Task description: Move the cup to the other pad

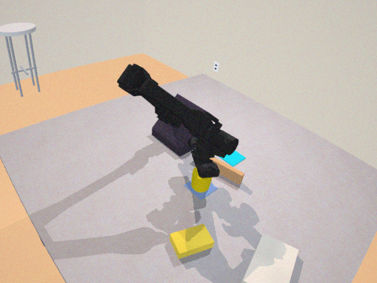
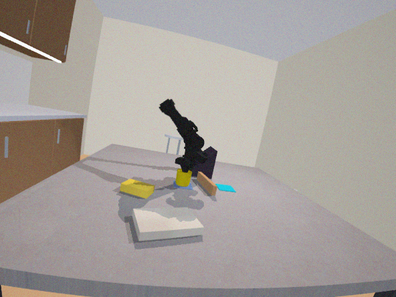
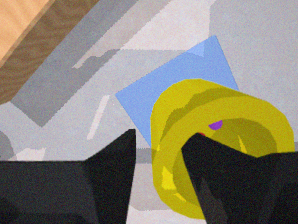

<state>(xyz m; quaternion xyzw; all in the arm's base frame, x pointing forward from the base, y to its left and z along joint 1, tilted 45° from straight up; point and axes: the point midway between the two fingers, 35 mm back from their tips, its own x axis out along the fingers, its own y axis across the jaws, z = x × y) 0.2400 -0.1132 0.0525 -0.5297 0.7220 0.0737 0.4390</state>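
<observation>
Right now the yellow cup is 20 mm to the right of my gripper tip and 20 mm ahead of it. From my gripper tip the other things lie so: purple marble (40 mm ahead, 30 mm to the right, 20 mm below); then wooden block (100 mm to the left, 20 mm below, 10 mm ahead); then light blue pad (50 mm below, 30 mm ahead, 10 mm to the right).
</observation>
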